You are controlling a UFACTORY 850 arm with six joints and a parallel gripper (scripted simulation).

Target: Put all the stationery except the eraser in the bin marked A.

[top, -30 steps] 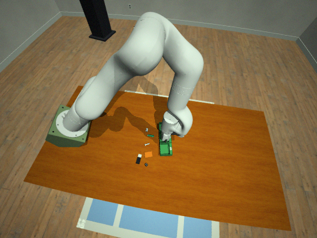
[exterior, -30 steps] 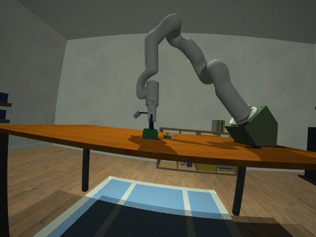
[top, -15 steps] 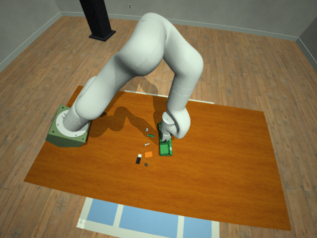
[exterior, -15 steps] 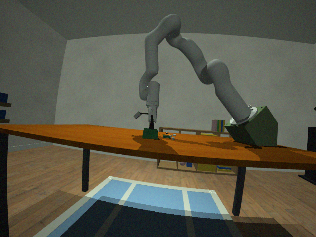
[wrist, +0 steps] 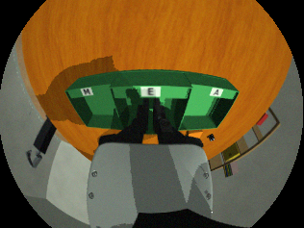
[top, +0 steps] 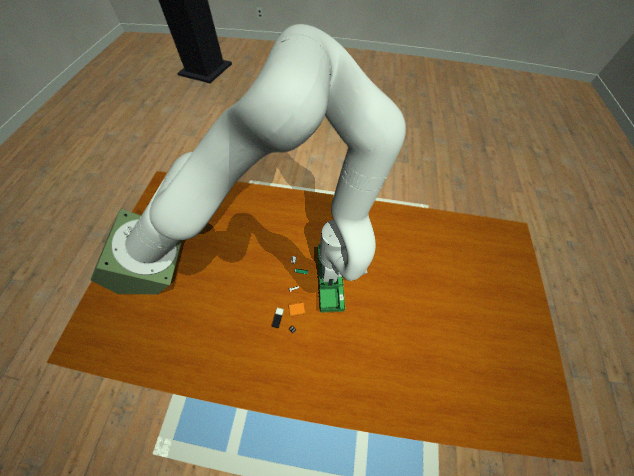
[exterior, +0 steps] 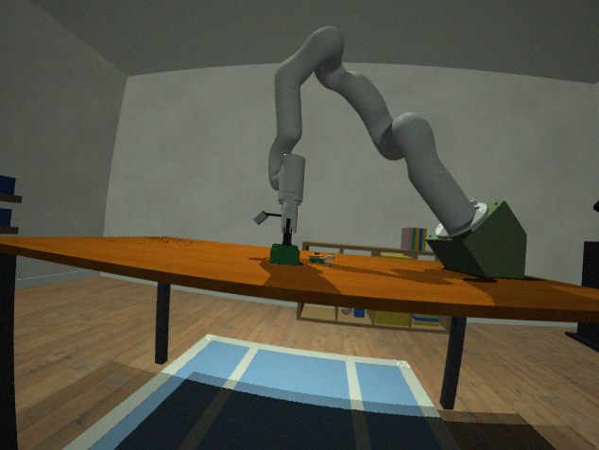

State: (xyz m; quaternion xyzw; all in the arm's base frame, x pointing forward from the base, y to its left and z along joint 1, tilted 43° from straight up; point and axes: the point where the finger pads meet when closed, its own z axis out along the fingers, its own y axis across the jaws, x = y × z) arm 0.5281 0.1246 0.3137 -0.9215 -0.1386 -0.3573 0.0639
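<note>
The green bin is 10 mm below my hand and 10 mm ahead of it. The rest, counted from my hand: white bolt: 110 mm behind, 90 mm to the right, 30 mm below; green cylinder: 100 mm behind, 30 mm below, 20 mm to the right; grey-white thing: 150 mm behind, 30 mm below, 10 mm to the left.
</note>
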